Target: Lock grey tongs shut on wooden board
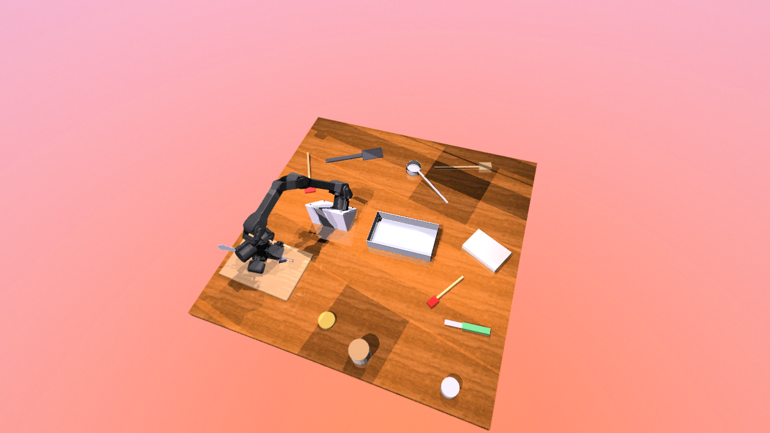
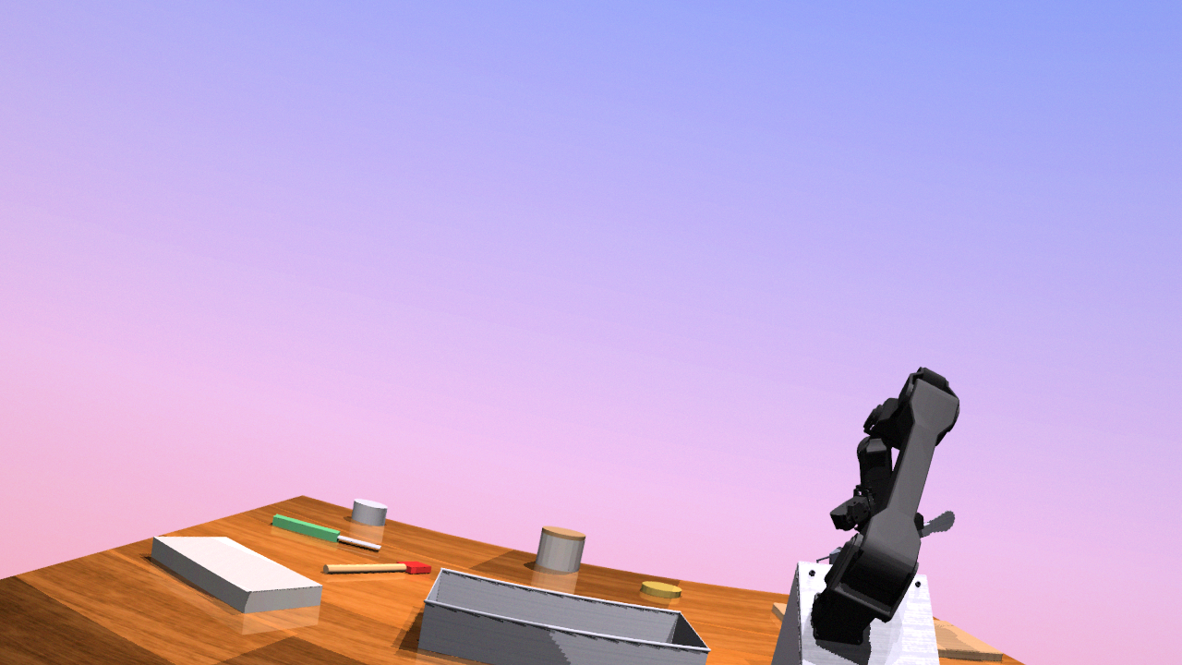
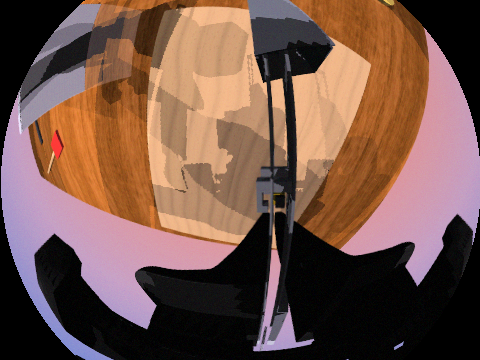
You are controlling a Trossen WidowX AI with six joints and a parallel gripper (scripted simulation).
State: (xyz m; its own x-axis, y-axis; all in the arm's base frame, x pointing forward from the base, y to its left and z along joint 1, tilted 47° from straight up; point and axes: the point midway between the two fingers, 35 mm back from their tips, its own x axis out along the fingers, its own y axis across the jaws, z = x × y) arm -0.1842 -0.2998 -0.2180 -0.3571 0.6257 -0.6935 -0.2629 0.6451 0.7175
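The wooden board lies 11 cm below my gripper tip, 3 cm behind it and 2 cm to the left of it. Also, from my gripper tip: grey roasting tin: 52 cm ahead, 36 cm to the left, 9 cm below; cork-topped jar: 53 cm ahead, 19 cm to the right, 9 cm below; dark spatula: 78 cm to the left, 12 cm below, 10 cm ahead.
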